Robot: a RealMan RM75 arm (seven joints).
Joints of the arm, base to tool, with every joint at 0 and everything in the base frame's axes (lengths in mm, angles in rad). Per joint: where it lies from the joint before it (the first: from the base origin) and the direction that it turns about. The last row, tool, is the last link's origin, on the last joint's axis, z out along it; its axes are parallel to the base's.
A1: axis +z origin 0 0 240.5
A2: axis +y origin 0 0 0
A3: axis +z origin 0 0 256
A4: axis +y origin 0 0 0
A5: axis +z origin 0 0 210
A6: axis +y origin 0 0 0
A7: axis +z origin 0 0 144
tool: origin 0 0 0
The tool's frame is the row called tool.
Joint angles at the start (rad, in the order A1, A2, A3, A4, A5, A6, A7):
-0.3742 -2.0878 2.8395 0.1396 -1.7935 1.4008 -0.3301
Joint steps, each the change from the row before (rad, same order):
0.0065 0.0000 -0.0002 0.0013 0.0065 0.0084 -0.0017
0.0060 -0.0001 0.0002 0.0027 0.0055 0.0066 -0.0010
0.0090 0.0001 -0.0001 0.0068 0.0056 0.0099 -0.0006
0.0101 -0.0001 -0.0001 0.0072 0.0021 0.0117 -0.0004
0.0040 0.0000 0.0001 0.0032 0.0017 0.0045 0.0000
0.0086 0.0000 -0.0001 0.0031 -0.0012 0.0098 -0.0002
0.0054 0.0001 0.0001 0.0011 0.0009 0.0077 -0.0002
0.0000 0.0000 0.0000 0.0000 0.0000 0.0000 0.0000
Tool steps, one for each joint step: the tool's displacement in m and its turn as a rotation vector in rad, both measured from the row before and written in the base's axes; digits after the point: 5 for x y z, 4 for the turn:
-0.00019 -0.00233 -0.00005 0.0010 0.0014 -0.0039
-0.00009 -0.00211 -0.00049 -0.0002 0.0000 -0.0029
-0.00008 -0.00318 -0.00084 0.0015 -0.0026 -0.0030
-0.00042 -0.00378 -0.00047 0.0053 -0.0036 -0.0010
-0.00003 -0.00145 -0.00034 0.0012 -0.0013 -0.0010
-0.00104 -0.00341 0.00049 0.0072 -0.0009 0.0019
-0.00044 -0.00214 0.00048 0.0044 0.0012 -0.0007
0.00000 0.00000 0.00000 0.0000 0.0000 0.0000

